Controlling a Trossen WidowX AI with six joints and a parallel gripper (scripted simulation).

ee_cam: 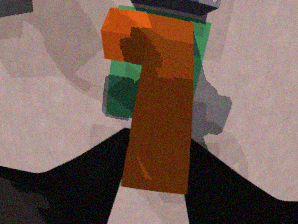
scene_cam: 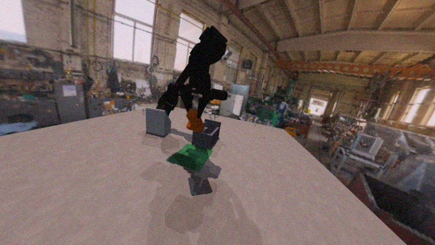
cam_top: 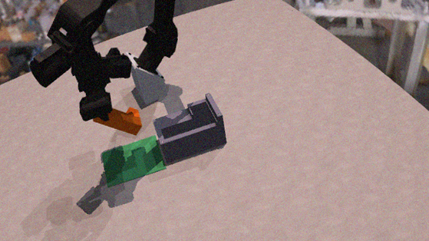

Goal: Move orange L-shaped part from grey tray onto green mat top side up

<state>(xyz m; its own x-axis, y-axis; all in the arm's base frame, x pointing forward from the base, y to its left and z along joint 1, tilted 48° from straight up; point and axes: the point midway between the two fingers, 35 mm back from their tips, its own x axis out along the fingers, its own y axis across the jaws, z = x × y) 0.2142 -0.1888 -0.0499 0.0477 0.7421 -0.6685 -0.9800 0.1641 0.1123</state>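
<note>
Now: the green mat 17 cm below my gripper tip and 1 cm to the left of it. From my gripper tip the other things lie so: orange L-shaped part: 3 cm to the left, 3 cm below, 1 cm behind.
</note>
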